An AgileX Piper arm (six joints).
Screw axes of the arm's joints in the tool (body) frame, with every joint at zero. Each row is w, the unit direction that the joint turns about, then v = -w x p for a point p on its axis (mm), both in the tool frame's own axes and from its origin. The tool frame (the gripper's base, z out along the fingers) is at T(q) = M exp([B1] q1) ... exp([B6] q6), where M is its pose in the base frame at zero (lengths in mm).
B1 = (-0.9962, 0, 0.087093, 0.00, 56.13, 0.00)
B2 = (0, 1, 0, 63.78, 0.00, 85.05)
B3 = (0, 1, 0, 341.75, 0.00, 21.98)
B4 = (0, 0, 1, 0.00, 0.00, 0.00)
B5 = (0, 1, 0, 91.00, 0.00, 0.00)
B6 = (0, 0, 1, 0.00, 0.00, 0.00)
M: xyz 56.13 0.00 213.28 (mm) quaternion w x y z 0.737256 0 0.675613 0
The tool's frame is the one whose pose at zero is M.
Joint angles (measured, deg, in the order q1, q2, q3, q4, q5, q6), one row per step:
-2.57, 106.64, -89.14, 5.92, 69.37, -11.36
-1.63, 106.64, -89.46, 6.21, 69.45, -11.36
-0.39, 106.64, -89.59, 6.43, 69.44, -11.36
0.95, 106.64, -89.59, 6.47, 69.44, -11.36
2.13, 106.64, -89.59, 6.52, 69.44, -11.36
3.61, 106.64, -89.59, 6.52, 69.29, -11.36
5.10, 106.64, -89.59, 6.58, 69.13, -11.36
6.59, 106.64, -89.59, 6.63, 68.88, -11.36
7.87, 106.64, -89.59, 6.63, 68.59, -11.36
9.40, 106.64, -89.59, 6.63, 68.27, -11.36
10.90, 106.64, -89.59, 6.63, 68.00, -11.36
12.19, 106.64, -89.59, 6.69, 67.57, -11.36
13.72, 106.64, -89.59, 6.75, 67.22, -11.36
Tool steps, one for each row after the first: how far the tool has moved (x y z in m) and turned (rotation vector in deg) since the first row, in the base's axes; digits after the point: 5 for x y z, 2 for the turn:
0.00066, 0.00666, 0.00149, 0.28, -0.25, 0.89
0.00091, 0.01523, 0.00213, 0.49, -0.39, 2.08
0.00064, 0.02420, 0.00214, 0.53, -0.39, 3.41
0.00023, 0.03212, 0.00214, 0.59, -0.38, 4.58
-0.00028, 0.04195, 0.00218, 0.59, -0.52, 6.04
-0.00104, 0.05192, 0.00223, 0.65, -0.67, 7.50
-0.00191, 0.06187, 0.00230, 0.72, -0.91, 8.96
-0.00275, 0.07036, 0.00237, 0.73, -1.19, 10.21
-0.00405, 0.08048, 0.00245, 0.76, -1.50, 11.70
-0.00565, 0.09037, 0.00252, 0.79, -1.76, 13.17
-0.00694, 0.09898, 0.00265, 0.90, -2.18, 14.40
-0.00898, 0.10911, 0.00276, 1.01, -2.51, 15.88

